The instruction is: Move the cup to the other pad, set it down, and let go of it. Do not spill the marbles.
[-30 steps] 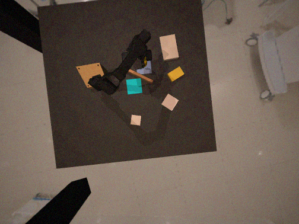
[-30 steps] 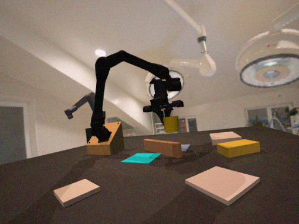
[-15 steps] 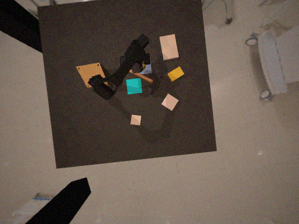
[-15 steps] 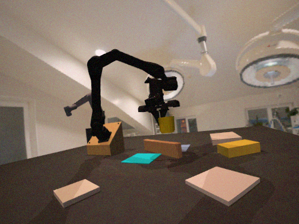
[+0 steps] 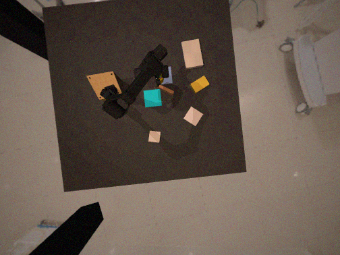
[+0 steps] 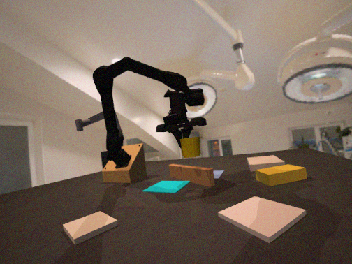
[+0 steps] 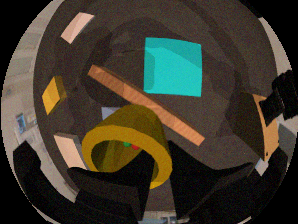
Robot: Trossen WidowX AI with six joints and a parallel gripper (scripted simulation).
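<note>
Now: gripper tip 12 cm above the cyan pad, 9 cm to the left of it and 5 cm past it. From my gripper tip the other things lie so: yellow cup 2 cm ahead; then brown wooden bar 10 cm below, 2 cm to the right, 1 cm ahead.
</note>
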